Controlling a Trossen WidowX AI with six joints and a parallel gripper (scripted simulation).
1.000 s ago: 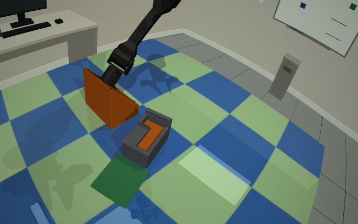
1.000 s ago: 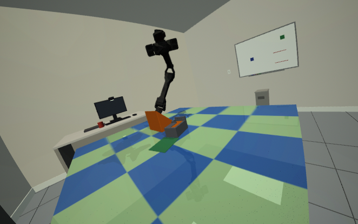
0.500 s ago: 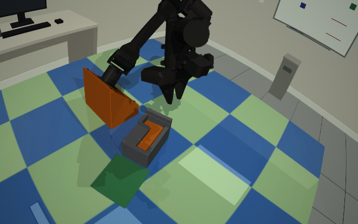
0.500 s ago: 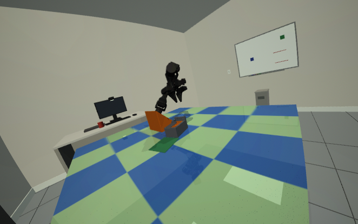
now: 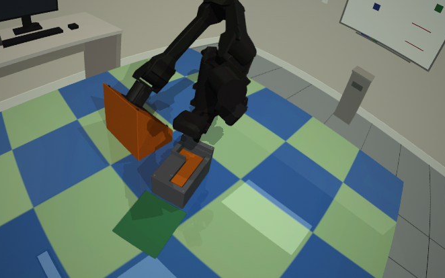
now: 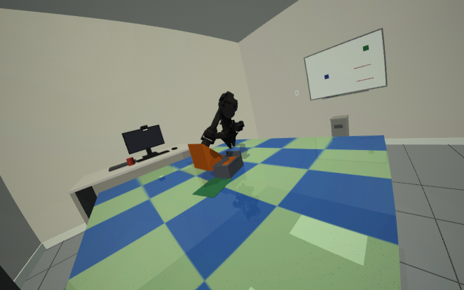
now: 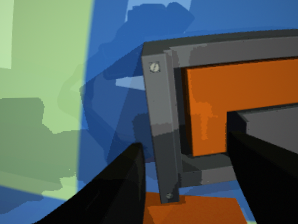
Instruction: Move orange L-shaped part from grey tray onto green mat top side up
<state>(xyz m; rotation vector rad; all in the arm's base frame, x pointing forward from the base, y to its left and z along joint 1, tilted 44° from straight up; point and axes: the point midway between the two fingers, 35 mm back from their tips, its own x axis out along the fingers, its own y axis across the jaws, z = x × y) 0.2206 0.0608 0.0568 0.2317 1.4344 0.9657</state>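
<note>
Now: gripper tip 70 mm above the orange L-shaped part, 50 mm to the left of it and 10 mm short of it. Also, from my gripper tip: green mat (200 mm to the right, 130 mm below, 80 mm ahead).
</note>
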